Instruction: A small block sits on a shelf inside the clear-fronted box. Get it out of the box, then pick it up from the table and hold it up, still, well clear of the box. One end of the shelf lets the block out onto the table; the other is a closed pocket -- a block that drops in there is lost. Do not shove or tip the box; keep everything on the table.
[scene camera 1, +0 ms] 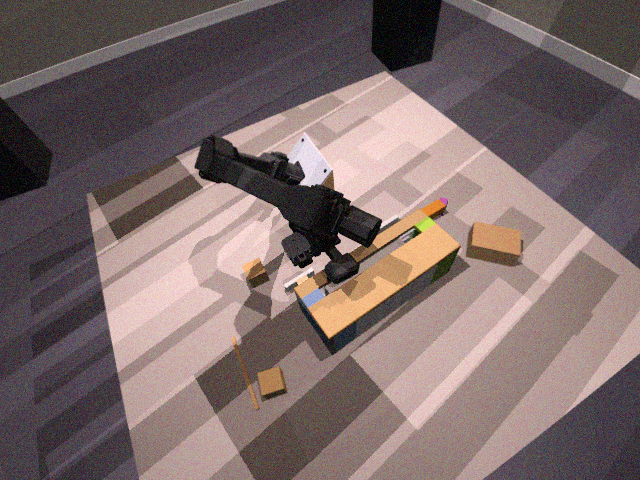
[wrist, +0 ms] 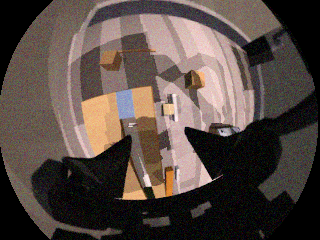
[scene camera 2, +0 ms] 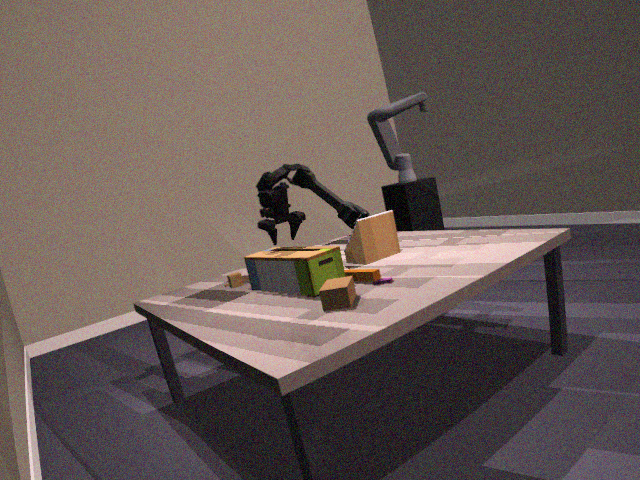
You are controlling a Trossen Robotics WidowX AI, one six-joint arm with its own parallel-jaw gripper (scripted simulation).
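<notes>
There's a long box that I can see, and I can see my gripper as well. The gripper shows in scene camera 2 and in the wrist view.
</notes>
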